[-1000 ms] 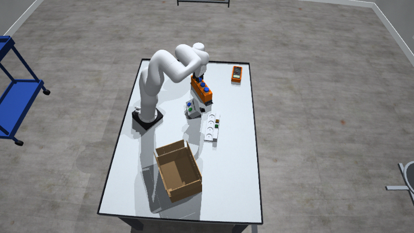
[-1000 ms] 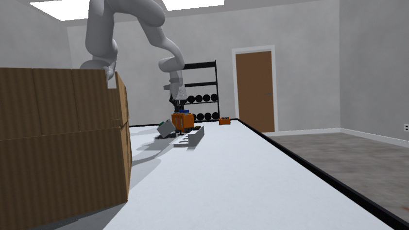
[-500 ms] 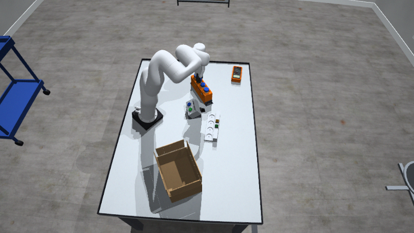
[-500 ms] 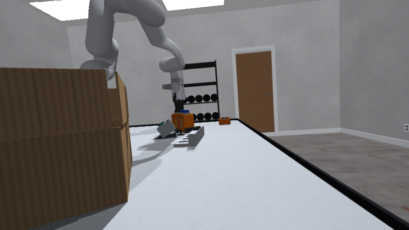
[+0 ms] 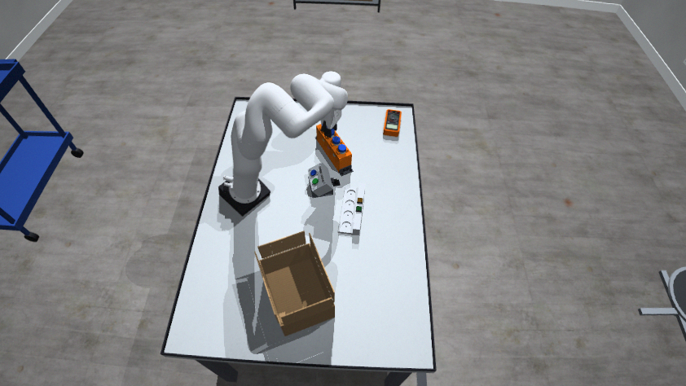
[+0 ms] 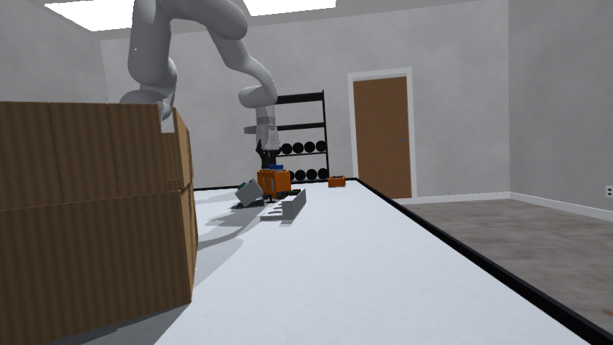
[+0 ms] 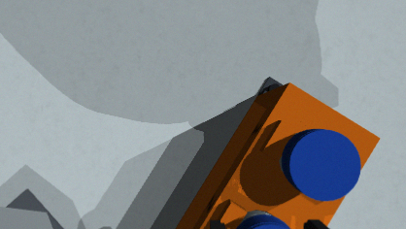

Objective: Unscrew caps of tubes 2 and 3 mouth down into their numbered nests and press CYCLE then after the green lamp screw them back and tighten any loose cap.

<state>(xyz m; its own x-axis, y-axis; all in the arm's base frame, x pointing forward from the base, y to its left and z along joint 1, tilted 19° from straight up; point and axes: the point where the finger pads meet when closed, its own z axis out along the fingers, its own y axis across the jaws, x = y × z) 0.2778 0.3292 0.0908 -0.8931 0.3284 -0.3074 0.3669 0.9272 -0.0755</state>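
My gripper is now 1 cm above the blue cap. Also, from my hand: green key: 23 cm to the right, 6 cm below, 3 cm behind; then blue key: 19 cm to the right, 6 cm below, 5 cm behind; then grey key housing: 21 cm to the right, 8 cm below, 2 cm behind.
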